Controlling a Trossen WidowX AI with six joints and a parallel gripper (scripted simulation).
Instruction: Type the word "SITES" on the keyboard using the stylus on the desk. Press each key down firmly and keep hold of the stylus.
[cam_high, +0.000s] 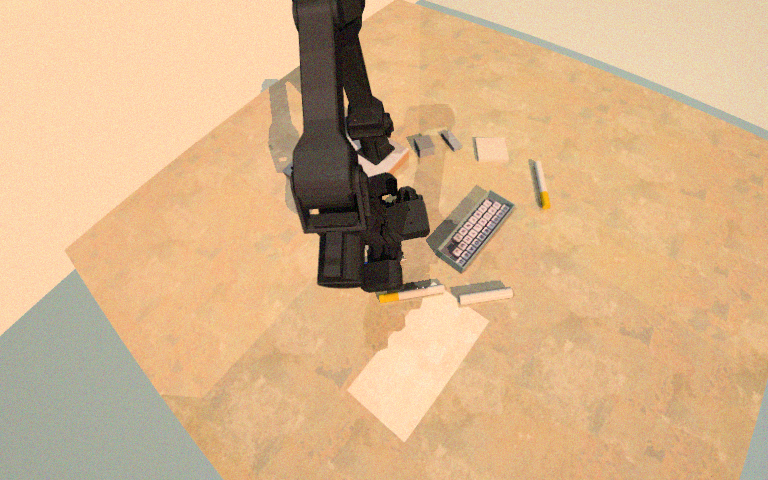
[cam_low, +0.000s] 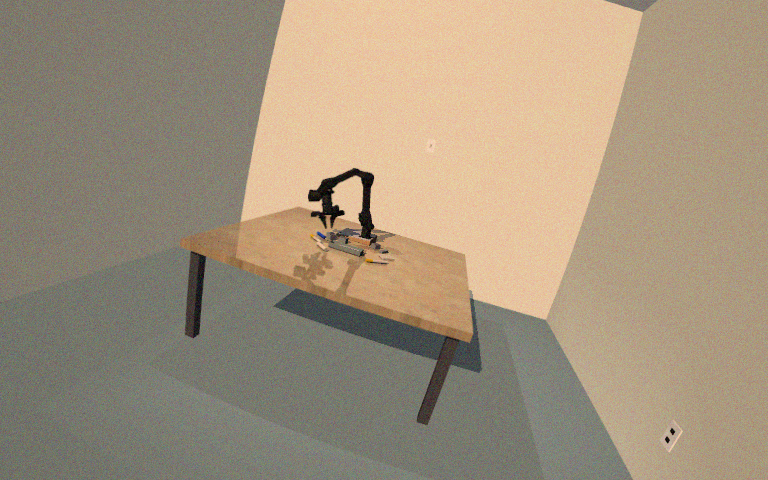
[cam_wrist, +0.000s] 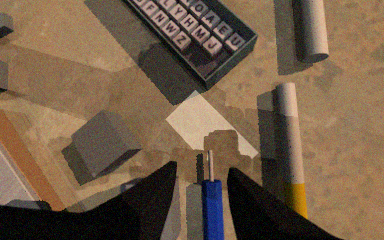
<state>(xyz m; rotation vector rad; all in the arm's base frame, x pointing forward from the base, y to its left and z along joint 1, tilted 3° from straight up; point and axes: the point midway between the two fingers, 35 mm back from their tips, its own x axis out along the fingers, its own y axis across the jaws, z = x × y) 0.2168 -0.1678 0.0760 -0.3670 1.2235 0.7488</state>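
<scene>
The blue stylus lies 20 mm behind my gripper tip, 30 mm to the right of it and 60 mm below it. Also, from my gripper tip: pale stick: 160 mm ahead, 50 mm to the left, 60 mm below; pale pad: 30 mm behind, 350 mm to the left, 60 mm below.
</scene>
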